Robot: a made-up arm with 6 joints.
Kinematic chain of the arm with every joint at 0, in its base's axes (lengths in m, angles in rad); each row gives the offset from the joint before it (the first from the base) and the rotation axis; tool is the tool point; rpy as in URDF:
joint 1: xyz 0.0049 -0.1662 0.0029 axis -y
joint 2: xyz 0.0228 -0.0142 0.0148 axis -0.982 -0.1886 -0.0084
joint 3: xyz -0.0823 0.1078 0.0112 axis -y
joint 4: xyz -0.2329 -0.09 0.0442 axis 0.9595 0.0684 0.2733
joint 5: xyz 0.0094 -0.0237 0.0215 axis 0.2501 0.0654 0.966
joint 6: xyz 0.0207 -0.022 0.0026 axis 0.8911 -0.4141 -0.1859
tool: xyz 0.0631 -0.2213 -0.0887 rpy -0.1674 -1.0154 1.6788
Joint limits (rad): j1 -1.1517..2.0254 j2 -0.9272..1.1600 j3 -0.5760..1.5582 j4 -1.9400..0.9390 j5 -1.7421..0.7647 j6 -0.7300..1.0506
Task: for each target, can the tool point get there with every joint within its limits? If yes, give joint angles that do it. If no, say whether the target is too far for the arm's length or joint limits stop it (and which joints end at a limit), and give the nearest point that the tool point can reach.
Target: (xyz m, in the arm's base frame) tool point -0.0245 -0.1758 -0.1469
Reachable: yes | joints -0.5666 -0.5386 1.2039 0.5143 0.1774 0.4169
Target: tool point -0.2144 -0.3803 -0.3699
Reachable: yes | joints 1.3208 0.3227 0.3914 -0.6442 -0.4590 -0.0172
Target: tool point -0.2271 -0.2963 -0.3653
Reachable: yes | joints 0.5267 -0.0535 1.3580 -1.6120 -0.3317 0.7061
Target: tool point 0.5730 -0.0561 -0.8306
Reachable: no: too far | nearest point 0.3209 -0.1115 -0.4714 | short by 0.442 m
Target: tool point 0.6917 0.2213 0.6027
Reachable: no: too far | nearest point 0.3153 0.0003 0.4004 | short by 0.481 m
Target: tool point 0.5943 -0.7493 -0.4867
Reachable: no: too far | nearest point 0.3570 -0.4935 -0.2896 | short by 0.401 m
